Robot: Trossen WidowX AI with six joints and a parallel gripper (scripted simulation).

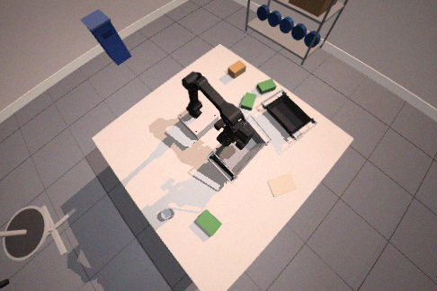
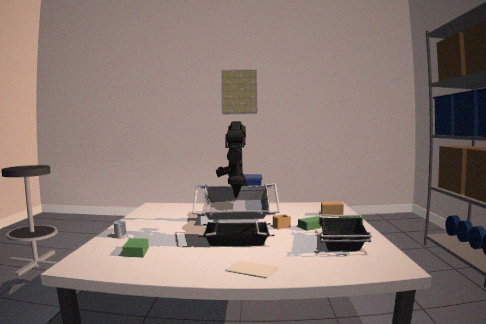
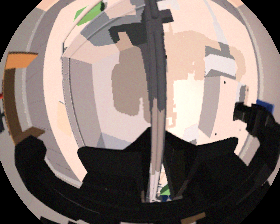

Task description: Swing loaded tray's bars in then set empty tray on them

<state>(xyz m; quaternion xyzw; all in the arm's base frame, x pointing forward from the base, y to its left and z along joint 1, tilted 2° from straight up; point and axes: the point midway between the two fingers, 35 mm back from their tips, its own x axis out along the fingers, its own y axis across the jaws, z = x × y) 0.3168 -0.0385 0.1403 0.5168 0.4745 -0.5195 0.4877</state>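
Right now the grey wire-handled tray is 8 cm ahead of my gripper tip and 1 cm to the right of it. The rest, counted from my gripper tip: beige pad: 38 cm ahead, 2 cm to the left, 18 cm below.
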